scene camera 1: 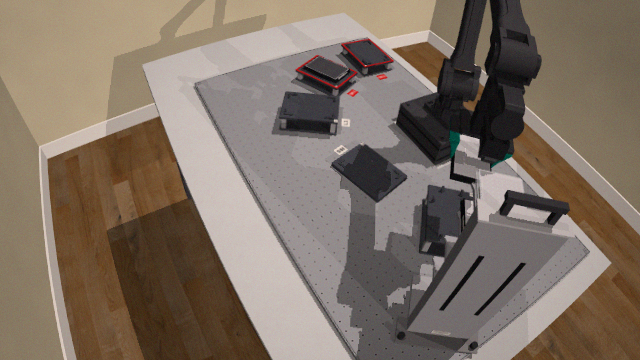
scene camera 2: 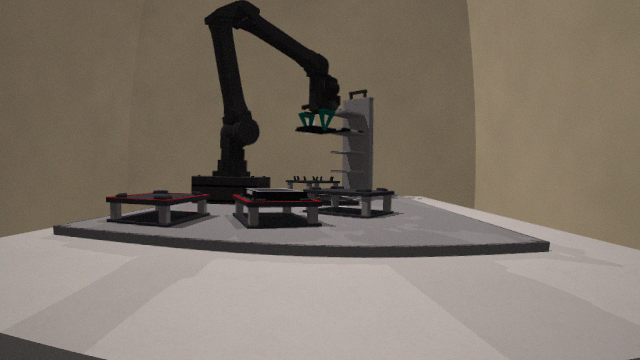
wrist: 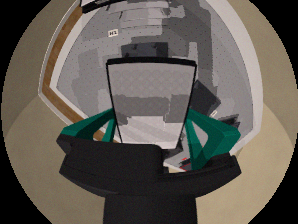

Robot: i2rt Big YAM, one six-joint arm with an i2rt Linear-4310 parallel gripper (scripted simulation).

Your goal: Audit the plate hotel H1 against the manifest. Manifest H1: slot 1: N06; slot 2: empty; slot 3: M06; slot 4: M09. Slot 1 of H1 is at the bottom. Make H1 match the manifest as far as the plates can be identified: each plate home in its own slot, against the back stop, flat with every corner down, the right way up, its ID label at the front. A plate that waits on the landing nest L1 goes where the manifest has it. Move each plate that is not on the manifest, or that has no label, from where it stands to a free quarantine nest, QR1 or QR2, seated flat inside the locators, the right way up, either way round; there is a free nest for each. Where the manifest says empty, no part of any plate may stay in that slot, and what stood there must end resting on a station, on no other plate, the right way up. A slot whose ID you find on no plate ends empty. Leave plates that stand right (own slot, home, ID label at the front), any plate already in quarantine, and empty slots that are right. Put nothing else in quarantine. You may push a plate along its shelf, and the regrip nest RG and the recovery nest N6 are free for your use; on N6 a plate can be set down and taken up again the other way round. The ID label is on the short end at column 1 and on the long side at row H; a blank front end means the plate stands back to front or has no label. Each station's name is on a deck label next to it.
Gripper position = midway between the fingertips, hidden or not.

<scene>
In view: my gripper (scene camera 1: 470, 161), a white plate (scene camera 1: 491, 186) and a red-rimmed quarantine nest (scene camera 2: 138, 198).
My gripper also shows in scene camera 2 (scene camera 2: 316, 131) and in the wrist view (wrist: 150, 111). The wrist view misses the white plate: it is out of frame.
</scene>
